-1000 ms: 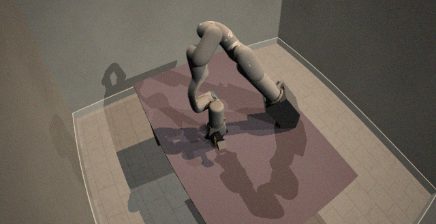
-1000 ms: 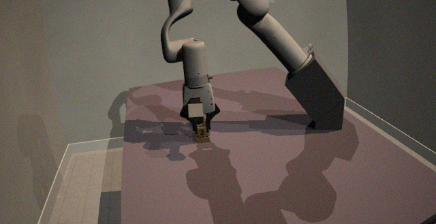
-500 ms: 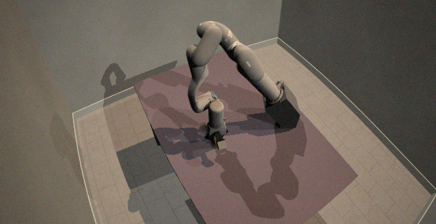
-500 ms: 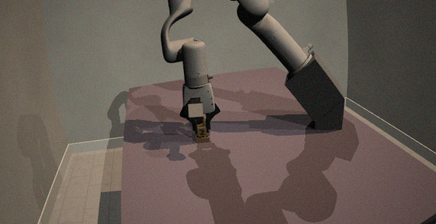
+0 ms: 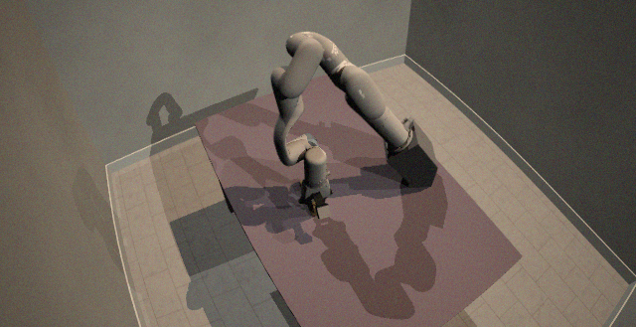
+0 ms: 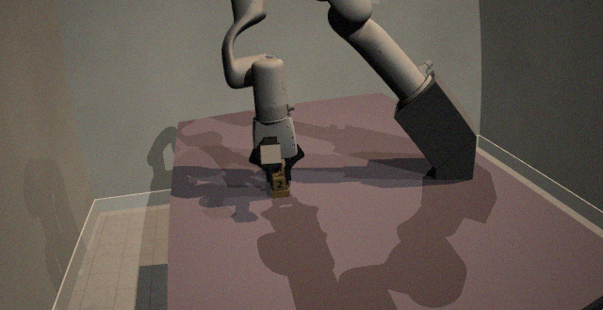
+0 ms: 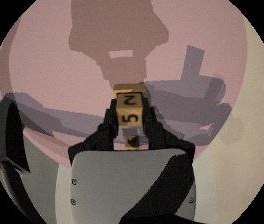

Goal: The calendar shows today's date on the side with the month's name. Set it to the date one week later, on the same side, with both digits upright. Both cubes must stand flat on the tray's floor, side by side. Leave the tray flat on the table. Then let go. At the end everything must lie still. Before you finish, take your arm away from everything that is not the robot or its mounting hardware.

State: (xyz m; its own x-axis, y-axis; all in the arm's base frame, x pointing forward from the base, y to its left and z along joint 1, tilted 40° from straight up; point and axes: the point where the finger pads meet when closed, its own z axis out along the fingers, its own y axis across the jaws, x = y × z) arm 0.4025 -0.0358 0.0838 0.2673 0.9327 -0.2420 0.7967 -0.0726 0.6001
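Now: hand 1 cm past the tray, 2 cm to the left of it and 4 cm above it. Also, from my hand: yellow digit cube 1 cm below.
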